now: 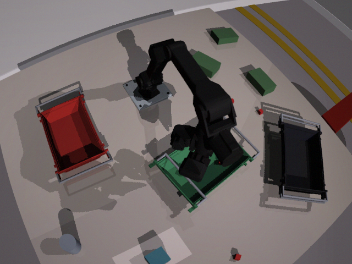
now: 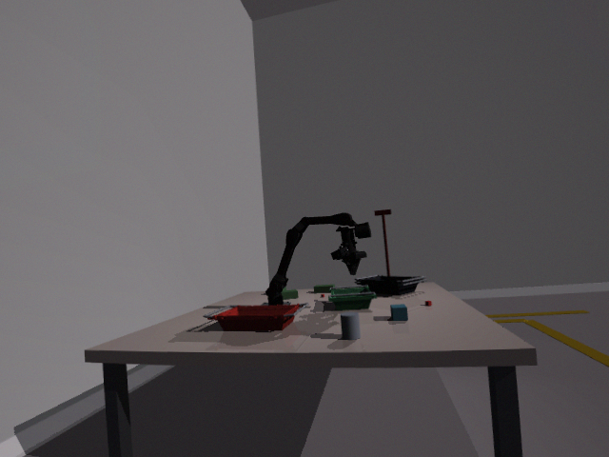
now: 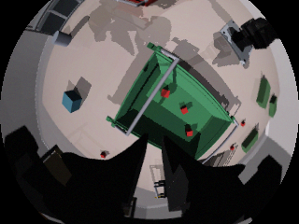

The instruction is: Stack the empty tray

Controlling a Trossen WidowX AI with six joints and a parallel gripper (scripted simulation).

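Right now the red tray is 37 cm behind my gripper tip, 25 cm to the right of it and 10 cm below it. The rest, counted from my gripper tip: blue block (14 cm ahead, 25 cm to the right, 12 cm below); grey cylinder (4 cm behind, 45 cm to the right, 11 cm below); small red cube (30 cm ahead, 6 cm to the right, 13 cm below).
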